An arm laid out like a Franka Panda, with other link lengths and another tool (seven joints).
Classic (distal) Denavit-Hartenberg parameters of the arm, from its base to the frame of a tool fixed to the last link. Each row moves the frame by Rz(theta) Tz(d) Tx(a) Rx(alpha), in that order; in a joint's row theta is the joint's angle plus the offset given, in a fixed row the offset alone. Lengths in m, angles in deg.
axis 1: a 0, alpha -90, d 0.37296, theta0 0
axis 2: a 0, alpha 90, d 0, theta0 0
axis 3: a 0.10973, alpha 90, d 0.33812, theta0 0
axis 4: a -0.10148, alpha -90, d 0, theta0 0
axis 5: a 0, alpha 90, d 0.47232, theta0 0
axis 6: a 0.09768, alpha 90, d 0, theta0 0
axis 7: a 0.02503, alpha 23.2, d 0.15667, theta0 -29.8
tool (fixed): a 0, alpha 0, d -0.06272, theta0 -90
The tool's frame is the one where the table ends.
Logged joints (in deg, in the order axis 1, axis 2, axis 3, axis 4, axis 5, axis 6, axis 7), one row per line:
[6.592 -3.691 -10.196 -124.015 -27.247 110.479 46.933]
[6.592 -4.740 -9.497 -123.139 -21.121 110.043 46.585]
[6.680 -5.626 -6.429 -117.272 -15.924 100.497 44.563]
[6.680 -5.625 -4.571 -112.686 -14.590 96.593 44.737]
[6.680 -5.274 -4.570 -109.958 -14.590 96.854 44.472]
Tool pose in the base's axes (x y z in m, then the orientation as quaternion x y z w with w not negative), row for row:
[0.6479 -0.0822 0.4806 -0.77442 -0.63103 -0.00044 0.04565]
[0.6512 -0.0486 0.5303 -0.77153 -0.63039 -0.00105 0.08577]
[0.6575 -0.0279 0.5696 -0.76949 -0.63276 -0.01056 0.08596]
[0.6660 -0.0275 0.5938 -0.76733 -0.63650 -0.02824 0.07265]
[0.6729 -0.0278 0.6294 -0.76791 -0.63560 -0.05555 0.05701]
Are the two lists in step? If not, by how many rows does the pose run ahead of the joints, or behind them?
The pose runs 1 row ahead of the joints: the pose in row i belongs to the joints in row i + 1.
